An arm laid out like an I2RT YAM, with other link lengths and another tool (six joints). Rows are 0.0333 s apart.
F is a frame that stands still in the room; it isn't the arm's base.
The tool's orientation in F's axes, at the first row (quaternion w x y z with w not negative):
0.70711 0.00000 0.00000 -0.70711
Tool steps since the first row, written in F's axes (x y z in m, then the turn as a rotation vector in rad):
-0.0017 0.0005 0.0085 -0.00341 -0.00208 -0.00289
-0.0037 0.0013 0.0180 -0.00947 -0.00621 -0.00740
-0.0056 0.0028 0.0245 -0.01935 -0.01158 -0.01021
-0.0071 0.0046 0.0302 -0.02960 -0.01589 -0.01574
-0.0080 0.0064 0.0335 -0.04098 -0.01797 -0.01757
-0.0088 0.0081 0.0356 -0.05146 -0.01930 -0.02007
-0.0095 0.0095 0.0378 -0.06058 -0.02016 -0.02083
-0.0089 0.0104 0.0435 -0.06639 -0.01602 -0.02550
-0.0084 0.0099 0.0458 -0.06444 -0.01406 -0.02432
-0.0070 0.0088 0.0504 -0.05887 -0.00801 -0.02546
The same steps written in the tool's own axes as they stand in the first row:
-0.0005 -0.0017 0.0085 0.00208 -0.00341 -0.00289
-0.0013 -0.0037 0.0180 0.00621 -0.00947 -0.00740
-0.0028 -0.0056 0.0245 0.01158 -0.01935 -0.01021
-0.0046 -0.0071 0.0302 0.01589 -0.02960 -0.01574
-0.0064 -0.0080 0.0335 0.01797 -0.04098 -0.01757
-0.0081 -0.0088 0.0356 0.01930 -0.05146 -0.02007
-0.0095 -0.0095 0.0378 0.02016 -0.06058 -0.02083
-0.0104 -0.0089 0.0435 0.01602 -0.06639 -0.02550
-0.0099 -0.0084 0.0458 0.01406 -0.06444 -0.02432
-0.0088 -0.0070 0.0504 0.00801 -0.05887 -0.02546

